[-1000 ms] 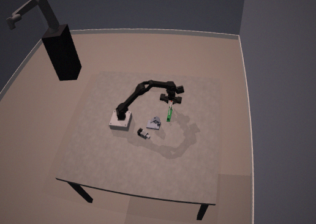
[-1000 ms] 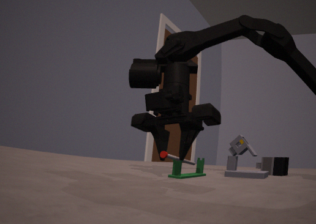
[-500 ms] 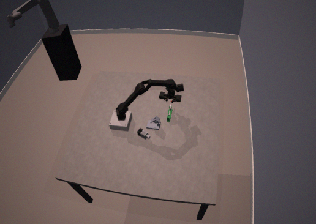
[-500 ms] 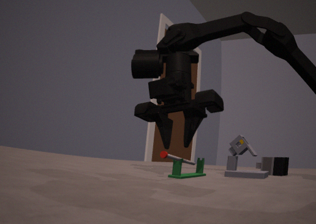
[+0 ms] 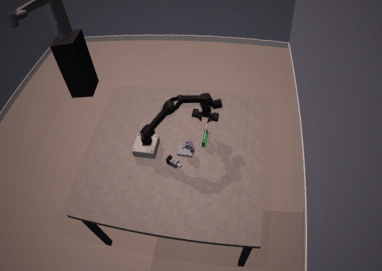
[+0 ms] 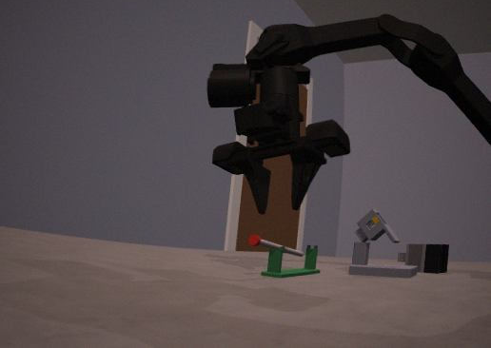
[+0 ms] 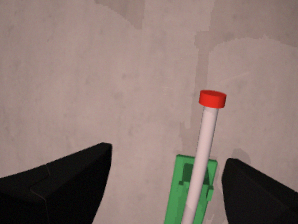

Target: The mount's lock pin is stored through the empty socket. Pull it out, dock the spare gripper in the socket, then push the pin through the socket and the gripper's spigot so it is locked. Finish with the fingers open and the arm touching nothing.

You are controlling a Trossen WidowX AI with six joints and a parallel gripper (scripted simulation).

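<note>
The green cradle lies 100 mm to the right of my gripper tip and 70 mm below it. From my gripper tip the other things lie so: grey mount 110 mm behind, 210 mm to the right, 30 mm below; spare gripper 210 mm behind, 320 mm to the right, 60 mm below.
</note>
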